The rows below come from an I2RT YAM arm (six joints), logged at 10 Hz.
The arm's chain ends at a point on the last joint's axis. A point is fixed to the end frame.
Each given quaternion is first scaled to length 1.
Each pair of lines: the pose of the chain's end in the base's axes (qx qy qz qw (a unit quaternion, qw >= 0); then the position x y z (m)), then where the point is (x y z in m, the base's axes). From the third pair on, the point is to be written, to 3 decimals.
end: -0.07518 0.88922 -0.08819 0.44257 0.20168 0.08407 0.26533
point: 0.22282 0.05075 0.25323
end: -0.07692 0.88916 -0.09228 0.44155 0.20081 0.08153 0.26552
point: 0.22191 0.04809 0.25369
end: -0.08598 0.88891 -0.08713 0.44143 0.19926 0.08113 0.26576
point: 0.221 0.048 0.254
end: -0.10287 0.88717 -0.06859 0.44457 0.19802 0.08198 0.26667
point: 0.221 0.050 0.254
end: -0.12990 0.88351 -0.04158 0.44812 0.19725 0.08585 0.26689
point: 0.223 0.056 0.254
